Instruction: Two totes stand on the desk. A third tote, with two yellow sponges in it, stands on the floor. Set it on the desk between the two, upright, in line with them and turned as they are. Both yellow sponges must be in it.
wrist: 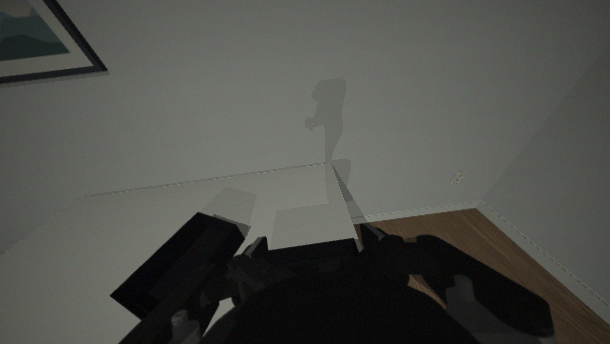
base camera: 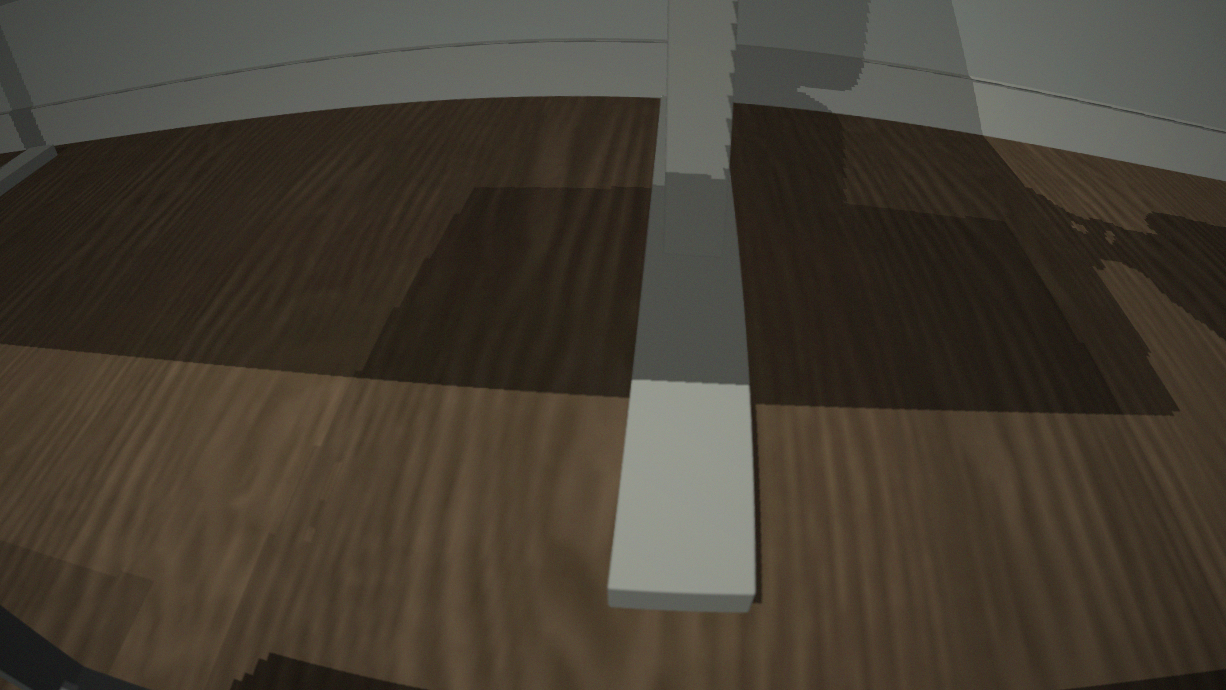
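In the wrist view the white desk (wrist: 139,212) fills the lower left. One black tote (wrist: 180,257) stands on it at the left, turned at an angle. A second black tote (wrist: 311,248) stands near the desk's right end, mostly hidden behind my gripper. My gripper (wrist: 314,240) is open and empty at the bottom of the view, close in front of the desk and the two totes. The third tote and the yellow sponges are in neither view.
In the base view the desk's white foot bar (base camera: 685,493) runs straight ahead on the wooden floor (base camera: 287,493), with the desk's shadow across it. A picture frame corner (wrist: 89,56) hangs on the wall. The room corner and floor (wrist: 467,238) lie to the right.
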